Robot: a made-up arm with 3 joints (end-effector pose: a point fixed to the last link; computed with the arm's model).
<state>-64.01 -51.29 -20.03</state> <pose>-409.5 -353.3 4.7 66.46 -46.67 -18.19</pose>
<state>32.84 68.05 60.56</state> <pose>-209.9 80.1 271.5 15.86 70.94 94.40</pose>
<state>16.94 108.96 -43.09</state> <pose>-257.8 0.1 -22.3 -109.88 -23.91 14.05</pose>
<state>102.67 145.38 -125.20</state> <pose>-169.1 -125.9 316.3 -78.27 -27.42 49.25</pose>
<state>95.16 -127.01 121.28</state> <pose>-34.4 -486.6 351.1 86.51 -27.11 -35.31</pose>
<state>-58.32 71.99 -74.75</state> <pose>-135.3 80.5 -88.4 76.75 -44.89 -155.10</pose>
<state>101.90 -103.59 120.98</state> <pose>111.4 -510.5 329.6 87.06 -19.38 -12.33</pose>
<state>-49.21 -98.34 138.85</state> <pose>-230.2 -508.0 -87.1 -95.50 8.32 -174.46</pose>
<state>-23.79 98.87 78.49</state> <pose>-230.4 40.2 -125.7 -103.77 53.65 -14.77</pose>
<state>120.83 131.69 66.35</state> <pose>-34.0 -83.7 423.9 70.07 -0.35 -142.46</pose>
